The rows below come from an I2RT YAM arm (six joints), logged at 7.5 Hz.
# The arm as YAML. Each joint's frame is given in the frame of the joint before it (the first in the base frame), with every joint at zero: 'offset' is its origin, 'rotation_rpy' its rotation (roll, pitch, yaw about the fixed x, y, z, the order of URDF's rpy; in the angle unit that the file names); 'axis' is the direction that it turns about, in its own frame. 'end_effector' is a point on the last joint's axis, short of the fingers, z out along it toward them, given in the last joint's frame.
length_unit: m
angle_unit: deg
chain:
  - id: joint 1
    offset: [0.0, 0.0, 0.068]
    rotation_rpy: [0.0, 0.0, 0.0]
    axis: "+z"
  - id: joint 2
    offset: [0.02, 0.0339, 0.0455]
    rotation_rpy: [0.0, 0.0, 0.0]
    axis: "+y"
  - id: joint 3
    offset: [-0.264, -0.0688, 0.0]
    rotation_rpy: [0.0, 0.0, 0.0]
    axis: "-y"
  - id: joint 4
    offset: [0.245, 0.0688, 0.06]
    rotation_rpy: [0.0, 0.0, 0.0]
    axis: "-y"
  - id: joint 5
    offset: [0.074, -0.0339, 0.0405]
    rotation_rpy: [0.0, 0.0, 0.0]
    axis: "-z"
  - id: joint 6
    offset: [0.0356, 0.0, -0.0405]
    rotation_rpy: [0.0, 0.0, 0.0]
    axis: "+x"
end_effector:
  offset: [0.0, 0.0, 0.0]
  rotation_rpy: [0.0, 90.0, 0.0]
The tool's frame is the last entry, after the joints.
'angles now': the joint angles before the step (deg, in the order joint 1, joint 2, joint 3, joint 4, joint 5, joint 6). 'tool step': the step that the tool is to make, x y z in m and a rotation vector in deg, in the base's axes. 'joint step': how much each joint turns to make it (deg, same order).
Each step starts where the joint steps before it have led.
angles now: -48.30, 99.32, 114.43, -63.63, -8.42, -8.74
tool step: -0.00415, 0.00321, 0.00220, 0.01, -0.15, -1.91
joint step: -0.04, -1.10, -0.81, 0.00, 1.15, 1.49
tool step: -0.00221, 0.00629, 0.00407, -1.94, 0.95, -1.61
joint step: 0.73, -1.34, -0.74, 0.24, 3.06, 0.39
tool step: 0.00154, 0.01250, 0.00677, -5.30, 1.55, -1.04
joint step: 2.23, -2.31, -1.76, 2.20, 5.70, -0.96
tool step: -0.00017, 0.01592, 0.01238, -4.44, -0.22, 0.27
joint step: 2.34, -2.45, -0.58, 1.44, 3.58, -0.81
